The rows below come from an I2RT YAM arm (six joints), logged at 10 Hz.
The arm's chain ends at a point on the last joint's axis. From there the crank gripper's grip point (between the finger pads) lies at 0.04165 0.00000 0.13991 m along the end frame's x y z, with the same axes.
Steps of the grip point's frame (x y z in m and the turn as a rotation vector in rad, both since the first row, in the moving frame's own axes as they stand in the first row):
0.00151, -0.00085, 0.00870, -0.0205, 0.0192, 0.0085
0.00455, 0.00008, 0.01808, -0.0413, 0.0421, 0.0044
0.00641, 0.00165, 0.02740, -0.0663, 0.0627, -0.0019
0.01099, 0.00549, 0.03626, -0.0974, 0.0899, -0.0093
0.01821, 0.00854, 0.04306, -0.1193, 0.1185, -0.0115
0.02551, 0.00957, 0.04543, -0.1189, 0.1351, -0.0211
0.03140, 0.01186, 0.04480, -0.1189, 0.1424, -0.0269
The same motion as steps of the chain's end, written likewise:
-0.00115, -0.00407, 0.00956, -0.0205, 0.0192, 0.0085
-0.00129, -0.00585, 0.02008, -0.0413, 0.0421, 0.0044
-0.00228, -0.00744, 0.03059, -0.0663, 0.0627, -0.0019
-0.00144, -0.00747, 0.04120, -0.0974, 0.0899, -0.0093
0.00191, -0.00721, 0.04992, -0.1193, 0.1185, -0.0115
0.00692, -0.00557, 0.05323, -0.1189, 0.1351, -0.0211
0.01181, -0.00295, 0.05303, -0.1189, 0.1424, -0.0269

